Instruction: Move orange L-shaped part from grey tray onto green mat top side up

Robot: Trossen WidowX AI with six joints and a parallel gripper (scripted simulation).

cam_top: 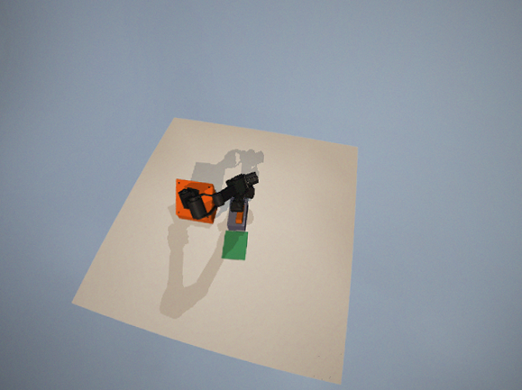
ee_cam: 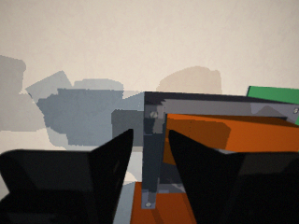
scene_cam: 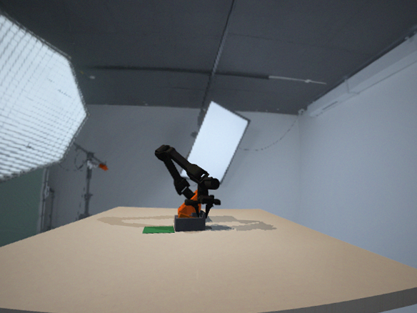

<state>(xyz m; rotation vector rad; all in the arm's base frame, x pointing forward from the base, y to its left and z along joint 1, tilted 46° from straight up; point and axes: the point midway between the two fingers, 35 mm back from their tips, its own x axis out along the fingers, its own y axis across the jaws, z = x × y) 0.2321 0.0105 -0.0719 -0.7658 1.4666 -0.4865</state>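
Right now the orange L-shaped part is 60 mm to the right of my gripper tip. Also, from my gripper tip: green mat 220 mm to the right, 70 mm below, 30 mm ahead.
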